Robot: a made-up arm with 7 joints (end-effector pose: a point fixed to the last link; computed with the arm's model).
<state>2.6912 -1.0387 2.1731 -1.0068 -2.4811 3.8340 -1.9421</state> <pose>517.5 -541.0 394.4 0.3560 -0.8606 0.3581 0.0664</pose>
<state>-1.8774 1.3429 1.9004 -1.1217 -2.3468 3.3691 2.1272</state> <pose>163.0 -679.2 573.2 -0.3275 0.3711 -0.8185 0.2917</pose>
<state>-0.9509 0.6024 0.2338 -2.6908 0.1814 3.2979 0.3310</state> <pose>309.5 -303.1 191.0 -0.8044 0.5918 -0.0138 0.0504</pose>
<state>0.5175 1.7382 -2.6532 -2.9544 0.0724 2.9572 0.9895</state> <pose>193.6 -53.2 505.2 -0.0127 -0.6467 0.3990 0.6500</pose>
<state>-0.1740 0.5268 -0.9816 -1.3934 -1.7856 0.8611 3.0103</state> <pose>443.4 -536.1 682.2 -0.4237 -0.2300 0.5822 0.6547</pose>
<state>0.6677 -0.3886 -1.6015 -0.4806 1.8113 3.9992 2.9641</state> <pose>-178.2 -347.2 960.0 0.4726 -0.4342 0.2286 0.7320</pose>
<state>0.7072 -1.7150 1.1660 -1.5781 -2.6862 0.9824 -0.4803</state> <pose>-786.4 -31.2 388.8 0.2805 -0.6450 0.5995 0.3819</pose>
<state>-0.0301 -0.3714 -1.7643 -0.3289 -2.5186 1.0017 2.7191</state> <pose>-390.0 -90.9 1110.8 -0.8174 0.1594 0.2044 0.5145</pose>
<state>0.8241 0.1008 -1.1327 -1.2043 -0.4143 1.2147 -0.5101</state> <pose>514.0 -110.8 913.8 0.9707 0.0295 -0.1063 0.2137</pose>
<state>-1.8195 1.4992 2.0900 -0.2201 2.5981 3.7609 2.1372</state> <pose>-78.1 -813.7 334.4 0.5028 -0.4344 0.7162 0.2135</pose>
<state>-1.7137 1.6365 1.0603 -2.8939 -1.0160 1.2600 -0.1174</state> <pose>211.3 -47.8 98.3 -0.6266 -0.5731 0.3964 0.3488</pose>
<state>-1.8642 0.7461 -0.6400 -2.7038 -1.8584 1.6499 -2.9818</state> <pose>-270.9 -188.0 103.7 -0.1127 -0.5955 -0.2593 0.7519</pose>
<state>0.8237 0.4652 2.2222 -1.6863 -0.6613 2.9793 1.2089</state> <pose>-300.9 211.5 907.5 -0.3595 -0.6038 0.2672 0.6594</pose>
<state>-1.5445 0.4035 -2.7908 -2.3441 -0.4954 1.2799 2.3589</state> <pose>-155.4 323.4 584.1 0.8715 -0.2034 0.4329 0.1084</pose>
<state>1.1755 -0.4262 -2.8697 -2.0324 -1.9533 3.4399 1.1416</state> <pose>-22.6 -538.1 403.5 0.8586 -0.3832 0.2604 0.2194</pose>
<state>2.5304 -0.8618 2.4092 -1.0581 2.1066 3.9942 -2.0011</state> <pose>390.8 -590.5 523.0 0.5350 -0.5181 0.1563 0.6487</pose>
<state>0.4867 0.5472 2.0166 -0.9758 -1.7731 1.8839 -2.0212</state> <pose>40.6 439.7 1034.6 -0.2458 0.7074 0.4380 0.4973</pose>
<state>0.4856 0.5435 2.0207 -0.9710 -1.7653 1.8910 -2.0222</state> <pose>39.5 435.8 1037.5 -0.2467 0.7054 0.4436 0.4948</pose>
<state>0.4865 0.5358 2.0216 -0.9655 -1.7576 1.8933 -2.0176</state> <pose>35.8 431.7 1040.9 -0.2454 0.7045 0.4483 0.4925</pose>
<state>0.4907 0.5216 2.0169 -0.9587 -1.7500 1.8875 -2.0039</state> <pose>28.0 427.6 1044.9 -0.2402 0.7056 0.4514 0.4906</pose>
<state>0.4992 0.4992 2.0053 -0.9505 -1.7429 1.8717 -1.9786</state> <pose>14.8 423.0 1049.6 -0.2299 0.7090 0.4527 0.4894</pose>
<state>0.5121 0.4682 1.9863 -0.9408 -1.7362 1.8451 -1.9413</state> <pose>-3.8 417.7 1054.9 -0.2138 0.7145 0.4523 0.4890</pose>
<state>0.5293 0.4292 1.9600 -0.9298 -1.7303 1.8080 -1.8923</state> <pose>-27.2 411.0 1060.6 -0.1910 0.7215 0.4507 0.4897</pose>
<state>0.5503 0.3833 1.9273 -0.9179 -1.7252 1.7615 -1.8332</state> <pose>-54.5 402.5 1066.5 -0.1615 0.7287 0.4486 0.4916</pose>
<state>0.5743 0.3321 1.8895 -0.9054 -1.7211 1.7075 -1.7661</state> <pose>-84.2 391.5 1072.2 -0.1254 0.7350 0.4469 0.4943</pose>
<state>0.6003 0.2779 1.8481 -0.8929 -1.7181 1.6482 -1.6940</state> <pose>-114.5 378.0 1077.5 -0.0835 0.7391 0.4464 0.4976</pose>
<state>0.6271 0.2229 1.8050 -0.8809 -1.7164 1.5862 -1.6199</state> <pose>-144.0 362.2 1082.3 -0.0375 0.7401 0.4474 0.5008</pose>
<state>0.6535 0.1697 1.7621 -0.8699 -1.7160 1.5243 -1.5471</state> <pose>-171.1 344.8 1086.4 0.0105 0.7377 0.4499 0.5032</pose>
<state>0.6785 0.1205 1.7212 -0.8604 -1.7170 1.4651 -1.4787</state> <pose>-194.8 326.9 1089.7 0.0578 0.7323 0.4535 0.5046</pose>
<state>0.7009 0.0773 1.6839 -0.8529 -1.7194 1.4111 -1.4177</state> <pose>-214.4 309.9 1092.1 0.1019 0.7248 0.4573 0.5052</pose>
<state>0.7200 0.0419 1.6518 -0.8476 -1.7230 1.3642 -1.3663</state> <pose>-229.4 295.2 1093.8 0.1405 0.7163 0.4606 0.5050</pose>
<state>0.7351 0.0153 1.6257 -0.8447 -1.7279 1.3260 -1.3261</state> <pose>-240.0 284.0 1094.7 0.1719 0.7082 0.4626 0.5049</pose>
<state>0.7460 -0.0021 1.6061 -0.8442 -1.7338 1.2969 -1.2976</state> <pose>-246.2 277.1 1094.9 0.1954 0.7016 0.4627 0.5054</pose>
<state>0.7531 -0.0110 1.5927 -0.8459 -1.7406 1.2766 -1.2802</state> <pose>-248.8 274.6 1094.5 0.2111 0.6970 0.4611 0.5069</pose>
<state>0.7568 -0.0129 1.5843 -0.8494 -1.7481 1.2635 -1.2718</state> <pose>-248.5 275.9 1093.6 0.2204 0.6944 0.4579 0.5096</pose>
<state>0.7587 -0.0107 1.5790 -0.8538 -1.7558 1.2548 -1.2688</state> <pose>-246.6 279.4 1092.4 0.2257 0.6930 0.4537 0.5128</pose>
